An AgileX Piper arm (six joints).
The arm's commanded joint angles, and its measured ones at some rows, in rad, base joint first. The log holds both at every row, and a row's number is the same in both.
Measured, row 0:
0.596 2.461 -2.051 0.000 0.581 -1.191
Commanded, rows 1 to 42:
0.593 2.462 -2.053 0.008 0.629 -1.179
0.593 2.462 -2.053 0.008 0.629 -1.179
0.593 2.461 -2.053 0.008 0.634 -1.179
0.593 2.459 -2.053 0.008 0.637 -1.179
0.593 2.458 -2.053 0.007 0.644 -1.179
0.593 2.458 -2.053 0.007 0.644 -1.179
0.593 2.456 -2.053 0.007 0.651 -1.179
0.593 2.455 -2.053 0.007 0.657 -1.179
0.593 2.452 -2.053 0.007 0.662 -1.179
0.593 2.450 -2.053 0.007 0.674 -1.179
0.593 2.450 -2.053 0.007 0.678 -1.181
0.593 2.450 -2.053 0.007 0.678 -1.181
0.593 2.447 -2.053 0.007 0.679 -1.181
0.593 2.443 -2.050 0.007 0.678 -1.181
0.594 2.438 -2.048 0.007 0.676 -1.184
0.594 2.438 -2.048 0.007 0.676 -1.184
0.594 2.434 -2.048 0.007 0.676 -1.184
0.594 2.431 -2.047 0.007 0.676 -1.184
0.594 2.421 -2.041 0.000 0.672 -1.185
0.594 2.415 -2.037 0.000 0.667 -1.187
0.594 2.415 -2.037 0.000 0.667 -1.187
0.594 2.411 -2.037 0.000 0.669 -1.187
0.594 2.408 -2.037 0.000 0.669 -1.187
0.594 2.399 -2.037 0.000 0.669 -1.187
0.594 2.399 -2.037 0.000 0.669 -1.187
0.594 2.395 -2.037 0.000 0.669 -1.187
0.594 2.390 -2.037 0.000 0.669 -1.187
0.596 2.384 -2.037 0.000 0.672 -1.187
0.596 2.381 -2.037 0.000 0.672 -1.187
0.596 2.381 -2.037 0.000 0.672 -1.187
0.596 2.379 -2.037 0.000 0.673 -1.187
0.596 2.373 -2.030 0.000 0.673 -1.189
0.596 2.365 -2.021 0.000 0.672 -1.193
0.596 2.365 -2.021 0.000 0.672 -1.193
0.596 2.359 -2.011 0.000 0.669 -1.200
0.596 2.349 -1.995 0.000 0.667 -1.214
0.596 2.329 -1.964 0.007 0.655 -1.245
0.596 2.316 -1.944 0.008 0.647 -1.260
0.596 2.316 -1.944 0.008 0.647 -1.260
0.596 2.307 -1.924 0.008 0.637 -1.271
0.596 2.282 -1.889 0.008 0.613 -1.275
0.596 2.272 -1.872 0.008 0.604 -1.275
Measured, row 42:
0.605 2.324 -1.912 0.026 0.634 -1.278
